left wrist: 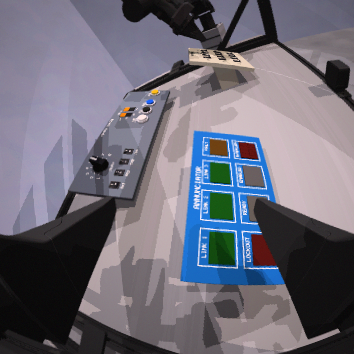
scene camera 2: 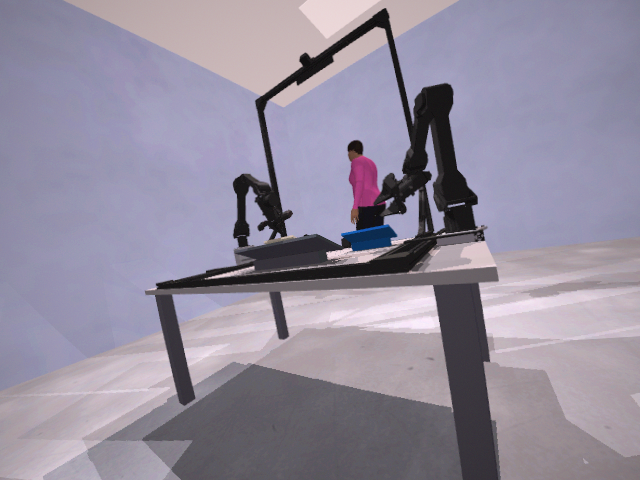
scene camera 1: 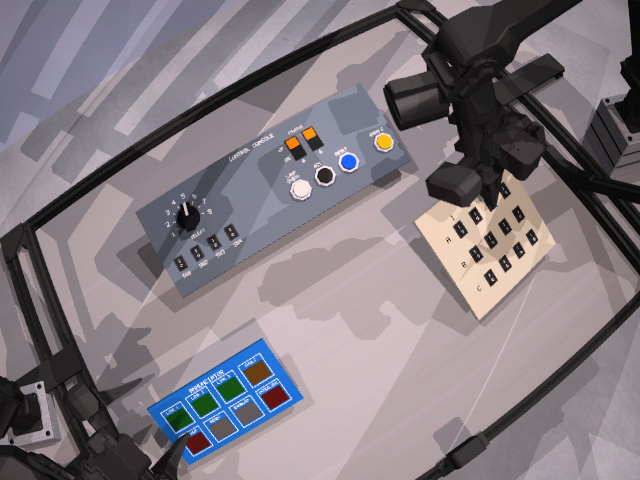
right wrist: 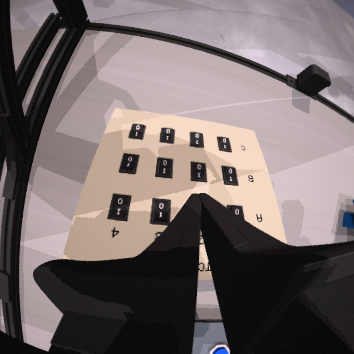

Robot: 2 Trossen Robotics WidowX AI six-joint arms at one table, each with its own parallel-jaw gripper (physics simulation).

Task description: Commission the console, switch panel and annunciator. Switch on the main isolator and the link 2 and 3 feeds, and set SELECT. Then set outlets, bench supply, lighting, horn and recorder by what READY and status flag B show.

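Places are measured from the left arm's base along level axes (x back, y right, z up), in centimetres.
Pixels of known places: left gripper, fingertip midpoint: (left wrist: 185, 204) (scene camera 2: 377, 210) (scene camera 1: 164, 406); right gripper, fingertip midpoint: (left wrist: 204, 40) (scene camera 2: 283, 234) (scene camera 1: 492, 204) (right wrist: 197, 199); left arm's base, origin of the base link: (scene camera 2: 461, 230) (scene camera 1: 25, 414); right arm's base, origin of the base link: (left wrist: 209, 27) (scene camera 2: 243, 247) (scene camera 1: 635, 116).
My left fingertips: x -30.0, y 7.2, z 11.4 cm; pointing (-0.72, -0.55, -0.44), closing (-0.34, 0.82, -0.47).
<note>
For each thing: its top centre in the pictures, then the offset to it from my left fingertips. "pt": a spot on its surface instead. Level surfaces: height alone.
- grey control console, middle of its top: (scene camera 1: 266, 166) (left wrist: 117, 117) (scene camera 2: 281, 239) dx -21.8, dy -30.6, dz -4.1 cm
- Status flag A, surface spot: (scene camera 1: 295, 148) pt dx -26.9, dy -33.7, dz -6.4 cm
- status flag B, surface spot: (scene camera 1: 312, 138) pt dx -29.9, dy -34.5, dz -6.4 cm
- table, its level: dz -14.0 cm
The grey control console (scene camera 1: 248, 186) (left wrist: 112, 132) has its SELECT knob (scene camera 1: 188, 218) (left wrist: 98, 164) pointing at 5. Status flag A (scene camera 1: 295, 148) and status flag B (scene camera 1: 312, 138) show orange in their upper halves. The blue annunciator (scene camera 1: 263, 347) (left wrist: 190, 272) has dull green LINK lamps; READY (scene camera 1: 221, 427) is grey. The cream switch panel (scene camera 1: 478, 304) (right wrist: 92, 240) has rows A, B and C. My right gripper (scene camera 1: 492, 206) (right wrist: 197, 199) is shut, empty, above row A, hiding switches there; contact is unclear. My left gripper (scene camera 1: 171, 408) (left wrist: 185, 204) is open and empty, above the annunciator's LINK 1 end.
Black frame rails (scene camera 1: 206, 118) border the table (scene camera 1: 351, 392). The console stands on the far side, the annunciator lower left and the switch panel right in scene camera 1. A person in magenta (scene camera 2: 364, 180) stands beyond the table, under an overhead frame (scene camera 2: 346, 43).
</note>
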